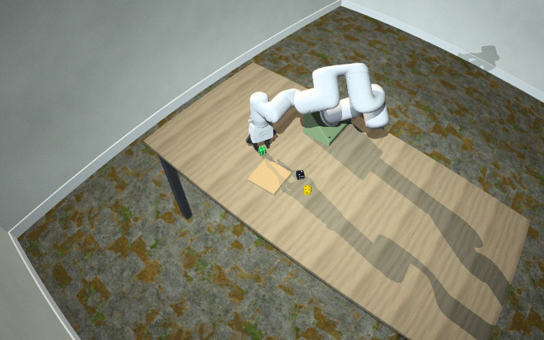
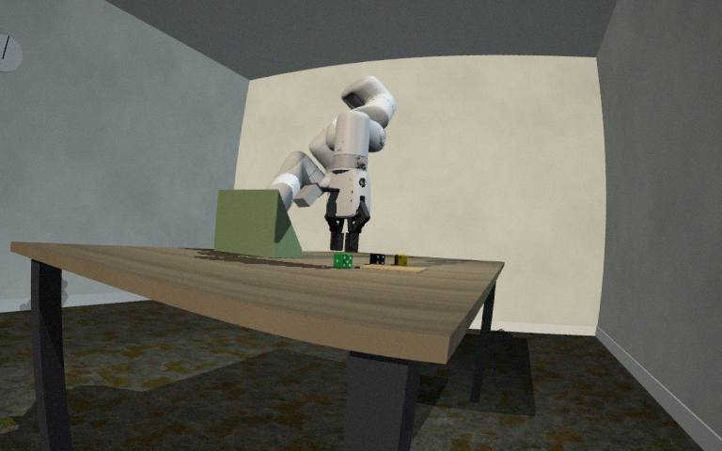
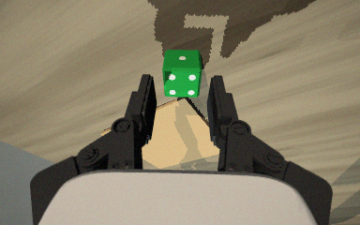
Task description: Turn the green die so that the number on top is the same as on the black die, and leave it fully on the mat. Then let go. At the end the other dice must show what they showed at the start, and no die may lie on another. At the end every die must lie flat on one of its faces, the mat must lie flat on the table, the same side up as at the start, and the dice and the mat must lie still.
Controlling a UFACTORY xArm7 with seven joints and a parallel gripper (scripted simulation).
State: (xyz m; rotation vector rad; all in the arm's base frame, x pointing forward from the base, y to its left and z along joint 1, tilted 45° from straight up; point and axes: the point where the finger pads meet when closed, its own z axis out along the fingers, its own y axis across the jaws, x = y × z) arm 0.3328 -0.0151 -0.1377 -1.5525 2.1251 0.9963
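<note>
The green die lies 4 cm below my hand. From my hand the other things lie so: black die 2 cm behind, 22 cm to the left, 4 cm below; then yellow die 1 cm ahead, 29 cm to the left, 4 cm below; then tan mat 7 cm ahead, 12 cm to the left, 5 cm below.
</note>
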